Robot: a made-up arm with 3 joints. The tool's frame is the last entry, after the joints. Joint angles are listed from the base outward.
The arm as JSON. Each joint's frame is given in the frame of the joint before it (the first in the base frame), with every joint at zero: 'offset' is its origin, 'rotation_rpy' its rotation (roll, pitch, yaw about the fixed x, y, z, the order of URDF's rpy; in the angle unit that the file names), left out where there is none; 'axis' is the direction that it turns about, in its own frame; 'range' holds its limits. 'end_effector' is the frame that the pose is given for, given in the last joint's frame.
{
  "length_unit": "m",
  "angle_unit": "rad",
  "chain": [
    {
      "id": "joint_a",
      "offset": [
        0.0,
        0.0,
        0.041
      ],
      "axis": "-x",
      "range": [
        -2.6,
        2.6
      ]
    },
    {
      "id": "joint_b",
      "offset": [
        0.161,
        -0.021,
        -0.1
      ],
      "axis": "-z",
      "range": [
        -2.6,
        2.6
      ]
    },
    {
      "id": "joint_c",
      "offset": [
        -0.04,
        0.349,
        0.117
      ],
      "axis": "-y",
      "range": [
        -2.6,
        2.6
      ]
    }
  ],
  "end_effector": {
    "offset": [
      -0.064,
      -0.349,
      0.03
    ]
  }
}
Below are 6 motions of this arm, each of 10 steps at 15 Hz.
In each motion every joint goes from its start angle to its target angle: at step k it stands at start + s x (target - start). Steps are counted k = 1, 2, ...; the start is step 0. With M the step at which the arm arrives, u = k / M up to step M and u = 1 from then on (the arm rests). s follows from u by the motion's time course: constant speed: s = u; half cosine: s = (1 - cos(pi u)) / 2; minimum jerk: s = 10 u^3 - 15 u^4 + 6 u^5.
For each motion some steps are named. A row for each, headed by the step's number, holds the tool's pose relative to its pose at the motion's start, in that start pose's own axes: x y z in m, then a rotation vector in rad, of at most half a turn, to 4 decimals.
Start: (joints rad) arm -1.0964 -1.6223 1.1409
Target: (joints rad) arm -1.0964 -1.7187 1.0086
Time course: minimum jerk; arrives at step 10
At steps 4, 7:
4: 0.0013 -0.0029 0.0026 0.0275 0.0420 0.0133
7: 0.0038 -0.0080 0.0066 0.0714 0.1107 0.0377

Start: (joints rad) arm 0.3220 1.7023 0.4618
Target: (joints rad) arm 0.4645 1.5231 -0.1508
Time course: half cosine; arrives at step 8
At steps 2, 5, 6, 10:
2: 0.0018 -0.0030 0.0041 0.0129 0.0690 0.0230
5: 0.0114 -0.0135 0.0174 0.0374 0.3246 0.1187
6: 0.0151 -0.0163 0.0207 0.0372 0.4003 0.1493
10: 0.0187 -0.0185 0.0234 0.0339 0.4684 0.1773

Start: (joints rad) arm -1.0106 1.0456 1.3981
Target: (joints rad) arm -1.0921 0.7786 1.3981
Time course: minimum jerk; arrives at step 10
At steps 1, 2, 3, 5, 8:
1: 0.0000 -0.0002 0.0000 0.0023 0.0006 0.0000
2: 0.0002 -0.0011 0.0002 0.0156 0.0041 0.0003
3: 0.0006 -0.0032 0.0005 0.0441 0.0114 0.0007
5: 0.0016 -0.0099 0.0010 0.1354 0.0338 0.0005
8: 0.0029 -0.0185 0.0006 0.2557 0.0612 -0.0028

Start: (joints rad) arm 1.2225 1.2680 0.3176
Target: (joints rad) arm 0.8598 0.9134 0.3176
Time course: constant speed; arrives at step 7
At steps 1, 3, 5, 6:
1: 0.0028 -0.0060 0.0035 0.0317 0.0491 0.0429
3: 0.0093 -0.0181 0.0093 0.1020 0.1446 0.1261
5: 0.0170 -0.0303 0.0131 0.1814 0.2362 0.2055
6: 0.0212 -0.0363 0.0141 0.2244 0.2804 0.2436

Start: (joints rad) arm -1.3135 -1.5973 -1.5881
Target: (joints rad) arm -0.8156 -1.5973 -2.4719
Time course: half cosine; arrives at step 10
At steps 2, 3, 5, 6, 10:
2: 0.0016 -0.0001 0.0090 -0.0001 0.1319 0.0013
3: 0.0048 -0.0002 0.0187 -0.0003 0.2847 0.0027
5: 0.0192 -0.0004 0.0397 -0.0016 0.6908 0.0065
6: 0.0292 -0.0005 0.0472 -0.0027 0.9042 0.0085
10: 0.0541 -0.0004 0.0535 -0.0063 1.3815 0.0127

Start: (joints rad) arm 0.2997 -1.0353 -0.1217
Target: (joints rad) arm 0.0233 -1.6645 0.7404
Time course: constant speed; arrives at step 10
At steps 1, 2, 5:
1: -0.0029 -0.0071 -0.0088 0.0084 -0.1104 0.0638
2: -0.0045 -0.0144 -0.0181 0.0207 -0.2214 0.1269
5: -0.0012 -0.0353 -0.0469 0.0814 -0.5563 0.3117

